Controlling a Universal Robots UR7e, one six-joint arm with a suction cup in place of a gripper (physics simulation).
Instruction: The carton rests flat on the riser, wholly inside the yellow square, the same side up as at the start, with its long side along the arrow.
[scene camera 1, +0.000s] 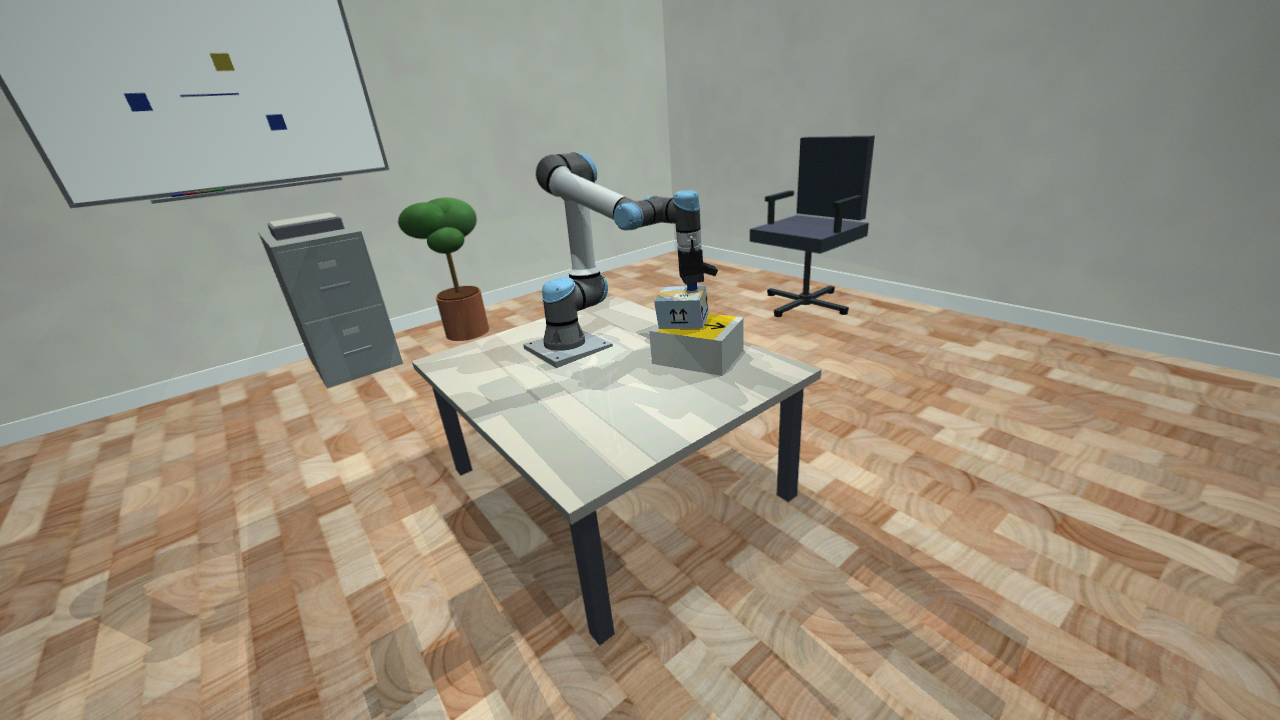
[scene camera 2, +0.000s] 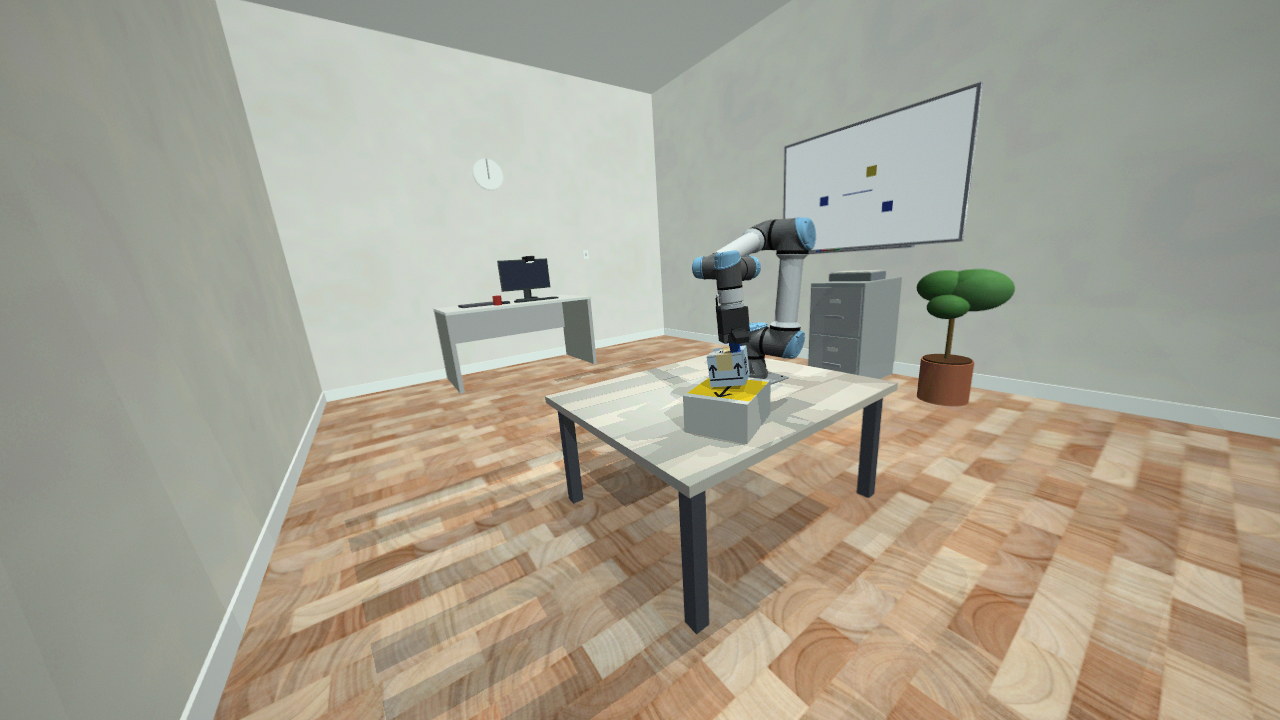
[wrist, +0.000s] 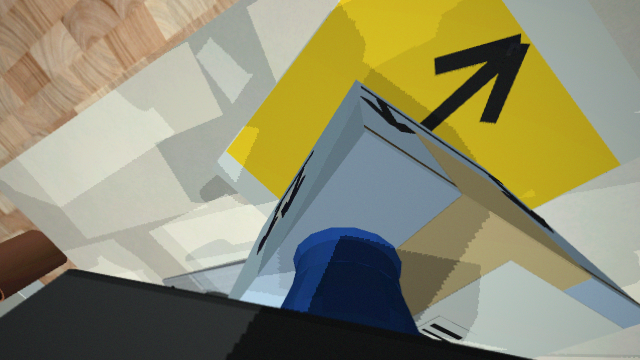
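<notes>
The pale blue carton (scene camera 1: 666, 308) (scene camera 2: 726, 368) (wrist: 390, 175) has tan tape and black up-arrows pointing upward. My gripper, a blue suction cup (scene camera 1: 691, 287) (scene camera 2: 734, 347) (wrist: 347, 265), is on its top face and holds it. The carton is upright, on or very close above the grey riser (scene camera 1: 689, 350) (scene camera 2: 716, 418) (wrist: 570, 40); contact cannot be told. It covers the rear part of the yellow square (scene camera 1: 729, 319) (scene camera 2: 751, 391) (wrist: 400, 40) and the tail of the black arrow (scene camera 1: 715, 325) (scene camera 2: 723, 392) (wrist: 465, 90). Its long side looks roughly along the arrow. The square's rear edge is hidden.
The riser stands on the table (scene camera 1: 608, 429) (scene camera 2: 644, 429), near one side. The arm's base plate (scene camera 1: 568, 349) is beside it. A potted plant (scene camera 1: 461, 313) (scene camera 2: 945, 380), a filing cabinet (scene camera 1: 344, 304) (scene camera 2: 836, 326) and an office chair (scene camera 1: 810, 231) stand on the floor beyond the table.
</notes>
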